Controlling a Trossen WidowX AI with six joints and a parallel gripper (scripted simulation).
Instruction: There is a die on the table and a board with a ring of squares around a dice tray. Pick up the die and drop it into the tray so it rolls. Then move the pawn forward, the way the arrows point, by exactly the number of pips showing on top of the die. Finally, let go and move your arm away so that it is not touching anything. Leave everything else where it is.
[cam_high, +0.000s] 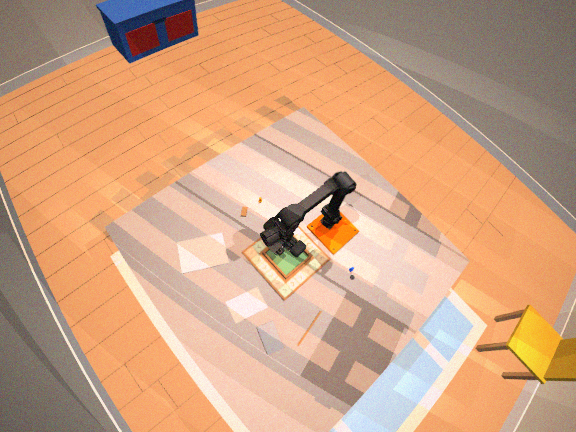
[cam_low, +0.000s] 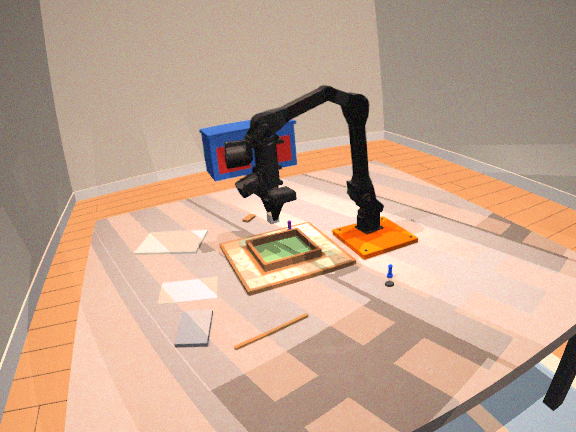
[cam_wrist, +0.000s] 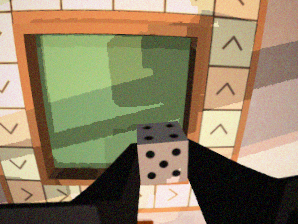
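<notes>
Right now my gripper tip is 80 mm past the purple pawn, 70 mm to the left of it and 70 mm above it. Round my gripper tip: green dice tray 30 mm to the left, 90 mm below; then blue pawn 150 mm behind, 300 mm to the left, 80 mm below; then white die right at my gripper tip.
</notes>
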